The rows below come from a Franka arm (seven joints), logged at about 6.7 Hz.
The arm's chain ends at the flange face. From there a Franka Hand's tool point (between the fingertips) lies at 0.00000 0.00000 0.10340 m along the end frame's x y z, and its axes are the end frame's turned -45 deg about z.
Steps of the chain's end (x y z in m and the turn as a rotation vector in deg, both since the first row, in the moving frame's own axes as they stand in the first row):
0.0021 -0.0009 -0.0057 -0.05 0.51 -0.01
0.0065 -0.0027 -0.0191 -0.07 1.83 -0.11
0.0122 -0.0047 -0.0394 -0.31 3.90 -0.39
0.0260 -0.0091 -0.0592 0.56 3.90 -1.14
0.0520 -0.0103 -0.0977 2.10 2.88 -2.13
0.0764 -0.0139 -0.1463 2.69 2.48 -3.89
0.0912 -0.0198 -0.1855 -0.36 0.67 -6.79
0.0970 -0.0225 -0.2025 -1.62 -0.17 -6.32
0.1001 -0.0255 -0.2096 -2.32 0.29 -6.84
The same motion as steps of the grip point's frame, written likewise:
0.0027 0.0016 -0.0057 -0.40 0.33 -0.01
0.0088 0.0051 -0.0192 -1.34 1.24 -0.11
0.0165 0.0107 -0.0396 -2.98 2.54 -0.39
0.0305 0.0162 -0.0594 -2.36 3.15 -1.14
0.0504 0.0304 -0.0979 -0.55 3.52 -2.13
0.0704 0.0437 -0.1465 0.15 3.66 -3.89
0.0790 0.0518 -0.1855 -0.73 0.22 -6.79
0.0823 0.0547 -0.2025 -1.03 -1.27 -6.32
0.0864 0.0562 -0.2097 -1.85 -1.44 -6.84

